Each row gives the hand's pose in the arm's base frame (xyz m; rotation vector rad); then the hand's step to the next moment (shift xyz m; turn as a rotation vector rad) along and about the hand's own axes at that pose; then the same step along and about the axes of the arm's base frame.
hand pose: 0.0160 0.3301 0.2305 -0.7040 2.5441 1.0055
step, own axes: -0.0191 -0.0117 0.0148 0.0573 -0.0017 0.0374
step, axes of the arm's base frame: 0.0238 0.0093 -0.0081 -0.0425 0.0065 -0.0532
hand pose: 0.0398 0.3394 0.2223 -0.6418 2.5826 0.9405
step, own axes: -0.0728 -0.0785 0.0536 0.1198 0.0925 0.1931
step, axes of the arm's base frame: 0.1093 0.0040 -0.0487 -0.1220 0.1556 -0.1453
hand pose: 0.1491 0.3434 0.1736 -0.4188 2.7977 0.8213
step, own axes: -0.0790 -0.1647 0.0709 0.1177 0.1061 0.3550
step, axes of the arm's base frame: 0.1349 -0.0767 -0.1197 -0.1071 0.2565 -0.2718
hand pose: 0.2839 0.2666 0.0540 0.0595 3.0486 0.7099
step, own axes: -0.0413 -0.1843 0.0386 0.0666 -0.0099 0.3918
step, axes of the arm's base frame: 0.0356 -0.1498 -0.1160 -0.0594 0.1667 -0.3560
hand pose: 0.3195 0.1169 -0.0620 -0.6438 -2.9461 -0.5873
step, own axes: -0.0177 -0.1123 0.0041 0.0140 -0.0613 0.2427
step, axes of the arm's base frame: -0.0304 -0.0996 -0.0459 -0.0349 0.0464 -0.2439
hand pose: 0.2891 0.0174 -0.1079 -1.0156 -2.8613 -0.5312
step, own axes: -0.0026 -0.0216 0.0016 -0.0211 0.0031 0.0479
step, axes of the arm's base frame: -0.0113 -0.0167 -0.0084 0.0212 0.0058 -0.0476
